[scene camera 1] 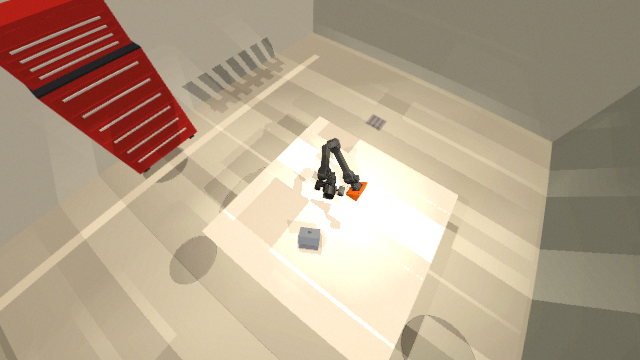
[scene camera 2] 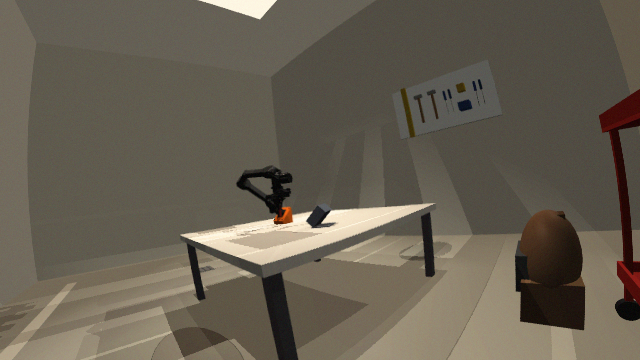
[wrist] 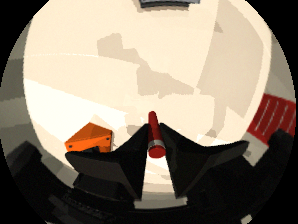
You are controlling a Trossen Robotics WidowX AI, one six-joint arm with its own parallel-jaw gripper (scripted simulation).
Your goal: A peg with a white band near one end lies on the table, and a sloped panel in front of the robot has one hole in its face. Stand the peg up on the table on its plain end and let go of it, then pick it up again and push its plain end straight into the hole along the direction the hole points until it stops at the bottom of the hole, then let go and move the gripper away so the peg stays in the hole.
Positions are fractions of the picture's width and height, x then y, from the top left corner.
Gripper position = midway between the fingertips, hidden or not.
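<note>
Red peg held by my gripper (wrist: 0.52, 0.56).
</note>
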